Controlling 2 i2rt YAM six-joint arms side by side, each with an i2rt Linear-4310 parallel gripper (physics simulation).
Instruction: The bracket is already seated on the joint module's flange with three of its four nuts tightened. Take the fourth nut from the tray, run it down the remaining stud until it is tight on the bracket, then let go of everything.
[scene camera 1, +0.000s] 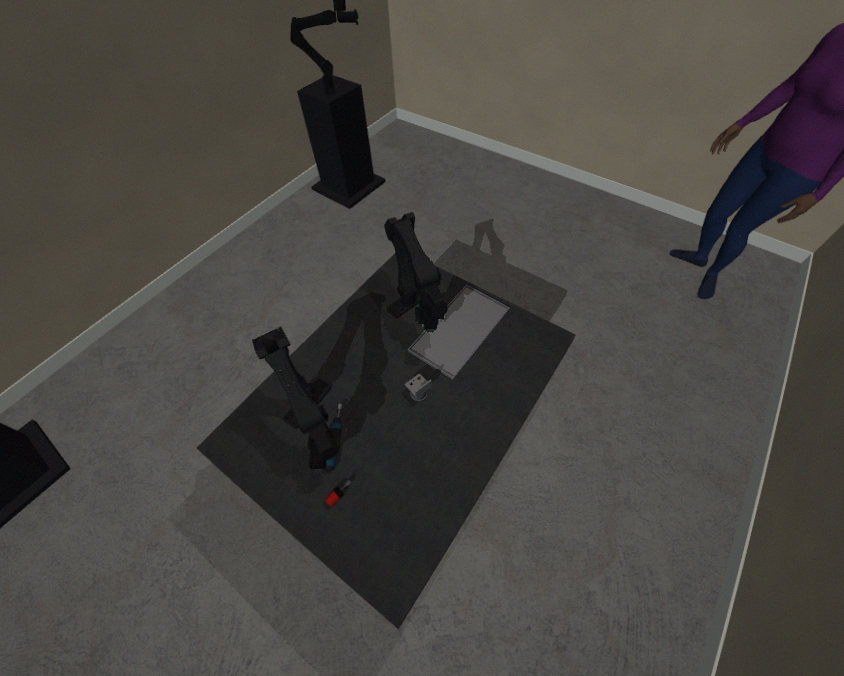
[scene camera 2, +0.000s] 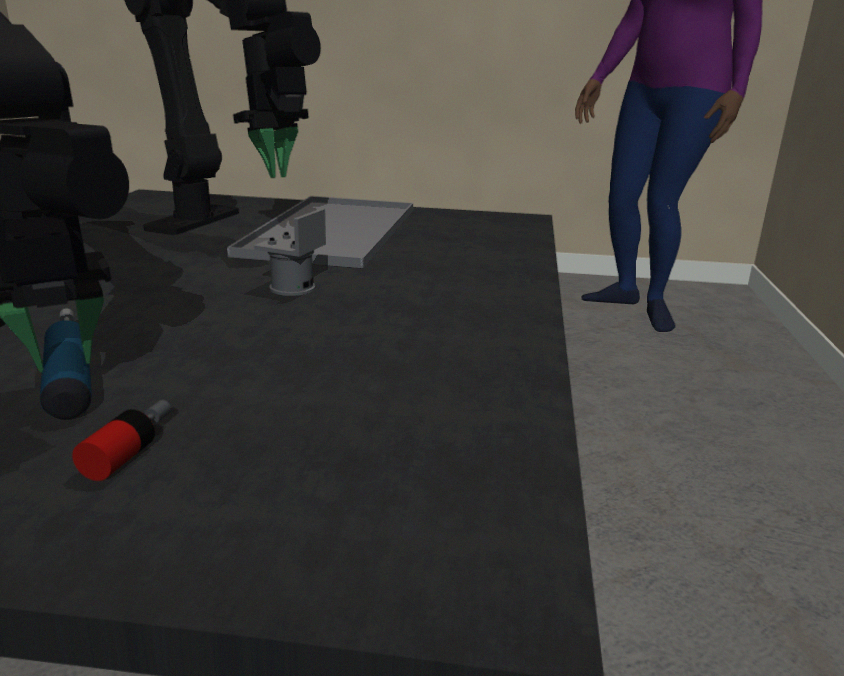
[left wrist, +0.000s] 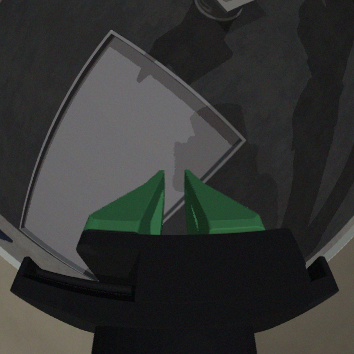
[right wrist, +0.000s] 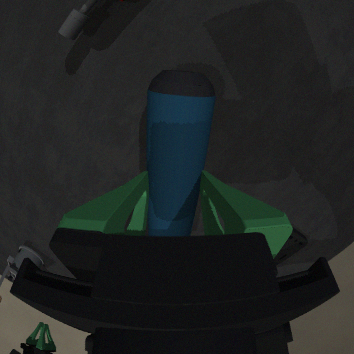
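Seen in the pictures: left gripper, fingertip midpoint: (scene camera 1: 430, 332) (scene camera 2: 278, 177) (left wrist: 173, 177) (right wrist: 43, 322); right gripper, fingertip midpoint: (scene camera 2: 65, 366) (right wrist: 174, 177); left arm's base, origin of the base link: (scene camera 1: 408, 301) (scene camera 2: 194, 221).
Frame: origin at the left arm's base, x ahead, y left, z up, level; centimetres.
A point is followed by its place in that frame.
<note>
The white bracket (scene camera 1: 417, 382) {x 34.8, y -25.5, z 6.5 cm} (scene camera 2: 310, 230) {x 39.3, y -26.7, z 8.9 cm} sits on the grey joint module (scene camera 2: 290, 272) {x 37.1, y -28.6, z 3.2 cm} (right wrist: 29, 256) {x 36.1, y -28.9, z 1.6 cm}, its plate upright. Dark nuts or stud ends show on its flat part; which is which is too small to tell. The pale tray (scene camera 1: 468, 327) {x 27.5, y 8.9, z 0.4 cm} (scene camera 2: 362, 223) {x 28.9, y 11.9, z 0.4 cm} (left wrist: 100, 125) {x 32.3, y -3.3, z 0.4 cm} lies behind it; no nut can be made out in it. My left gripper (scene camera 1: 426, 326) {x 24.3, y -9.5, z 11.8 cm} (scene camera 2: 278, 175) {x 24.3, y -9.5, z 11.8 cm} (left wrist: 173, 177) {x 24.3, y -9.5, z 11.8 cm} is shut and empty, high above the tray's edge. My right gripper (scene camera 2: 64, 366) {x 32.4, y -62.8, z 2.7 cm} (right wrist: 174, 177) {x 32.4, y -62.8, z 2.7 cm} is shut on the handle of a blue tool (scene camera 2: 65, 348) {x 31.8, y -61.9, z 4.1 cm} (right wrist: 178, 135) {x 35.0, y -65.4, z 4.1 cm}, one finger on each side.
A red-handled tool (scene camera 1: 333, 498) {x 46.3, y -71.6, z 3.2 cm} (scene camera 2: 109, 447) {x 47.1, y -73.2, z 2.9 cm} lies beside the blue tool; its grey tip shows in the right wrist view (right wrist: 72, 24) {x 44.7, y -65.3, z 2.3 cm}. A person (scene camera 1: 789, 133) (scene camera 2: 683, 105) stands beyond the table. A black pedestal (scene camera 1: 338, 137) with another arm stands at the back.
</note>
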